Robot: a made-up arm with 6 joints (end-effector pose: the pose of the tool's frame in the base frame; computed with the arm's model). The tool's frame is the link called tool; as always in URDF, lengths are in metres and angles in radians.
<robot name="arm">
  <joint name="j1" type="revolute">
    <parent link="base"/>
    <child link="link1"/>
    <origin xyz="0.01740 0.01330 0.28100" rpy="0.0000 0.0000 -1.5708"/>
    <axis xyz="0 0 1"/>
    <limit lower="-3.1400" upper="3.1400"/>
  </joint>
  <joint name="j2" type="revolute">
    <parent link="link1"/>
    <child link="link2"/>
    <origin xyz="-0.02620 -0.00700 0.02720" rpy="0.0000 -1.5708 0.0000"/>
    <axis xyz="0 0 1"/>
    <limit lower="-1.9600" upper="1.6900"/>
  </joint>
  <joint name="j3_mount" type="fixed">
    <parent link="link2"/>
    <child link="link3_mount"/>
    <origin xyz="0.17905 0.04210 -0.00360"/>
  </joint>
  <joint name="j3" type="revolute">
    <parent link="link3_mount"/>
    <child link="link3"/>
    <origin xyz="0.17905 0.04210 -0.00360" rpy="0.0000 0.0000 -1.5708"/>
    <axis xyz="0 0 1"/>
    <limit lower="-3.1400" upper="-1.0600"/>
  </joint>
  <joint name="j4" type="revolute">
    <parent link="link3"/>
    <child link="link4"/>
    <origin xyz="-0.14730 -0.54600 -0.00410" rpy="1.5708 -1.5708 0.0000"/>
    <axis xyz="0 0 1"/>
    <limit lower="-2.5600" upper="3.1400"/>
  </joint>
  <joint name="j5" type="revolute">
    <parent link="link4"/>
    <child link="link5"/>
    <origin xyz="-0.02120 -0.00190 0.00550" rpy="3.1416 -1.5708 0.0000"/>
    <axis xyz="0 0 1"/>
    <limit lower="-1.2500" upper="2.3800"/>
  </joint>
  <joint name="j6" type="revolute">
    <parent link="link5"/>
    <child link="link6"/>
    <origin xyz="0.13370 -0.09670 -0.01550" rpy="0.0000 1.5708 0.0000"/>
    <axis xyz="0 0 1"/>
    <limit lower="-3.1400" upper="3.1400"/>
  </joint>
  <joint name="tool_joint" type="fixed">
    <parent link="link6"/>
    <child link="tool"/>
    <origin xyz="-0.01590 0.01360 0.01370" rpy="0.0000 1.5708 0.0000"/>
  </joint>
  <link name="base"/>
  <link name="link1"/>
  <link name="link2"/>
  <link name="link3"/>
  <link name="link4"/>
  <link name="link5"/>
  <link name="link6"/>
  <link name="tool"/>
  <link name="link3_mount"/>
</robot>
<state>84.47 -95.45 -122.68 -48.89 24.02 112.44</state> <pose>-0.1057 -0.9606 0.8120 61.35 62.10 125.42</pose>
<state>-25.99 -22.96 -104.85 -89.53 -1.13 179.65</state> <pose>0.3945 -0.0305 1.2565 -179.24 37.81 155.44</pose>
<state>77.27 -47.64 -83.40 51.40 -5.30 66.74</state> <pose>0.1403 0.1587 1.2194 147.94 44.21 -108.51</pose>
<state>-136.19 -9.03 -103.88 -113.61 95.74 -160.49</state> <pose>-0.4239 -0.2600 1.1662 133.80 19.16 -61.36</pose>
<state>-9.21 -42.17 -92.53 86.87 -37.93 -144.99</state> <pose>0.1673 -0.1676 1.1275 -64.52 35.36 121.98</pose>
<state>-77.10 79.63 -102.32 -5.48 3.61 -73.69</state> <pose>0.1800 -0.8036 -0.2753 -9.84 -70.90 101.84</pose>
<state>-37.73 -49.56 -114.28 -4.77 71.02 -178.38</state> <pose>-0.0696 0.0216 1.2930 89.71 2.87 137.75</pose>
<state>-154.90 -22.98 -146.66 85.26 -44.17 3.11</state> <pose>0.0454 0.1890 1.2850 101.76 45.72 -58.95</pose>
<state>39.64 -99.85 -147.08 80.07 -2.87 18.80</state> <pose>-0.7552 -0.7319 0.4671 -7.68 22.55 42.70</pose>
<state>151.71 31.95 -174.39 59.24 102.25 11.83</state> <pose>-0.5673 0.1614 1.0760 -138.31 -28.22 44.08</pose>
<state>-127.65 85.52 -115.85 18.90 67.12 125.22</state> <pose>-0.4381 -0.5964 -0.3420 -20.20 -50.87 -155.87</pose>
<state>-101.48 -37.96 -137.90 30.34 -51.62 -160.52</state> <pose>-0.0257 0.4225 1.2219 -106.67 41.92 -69.33</pose>
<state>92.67 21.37 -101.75 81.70 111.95 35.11</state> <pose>-0.2043 0.7996 0.6183 132.84 -3.99 25.74</pose>
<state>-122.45 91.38 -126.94 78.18 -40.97 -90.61</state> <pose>-0.5417 -0.5901 -0.2051 -41.79 -32.42 8.06</pose>
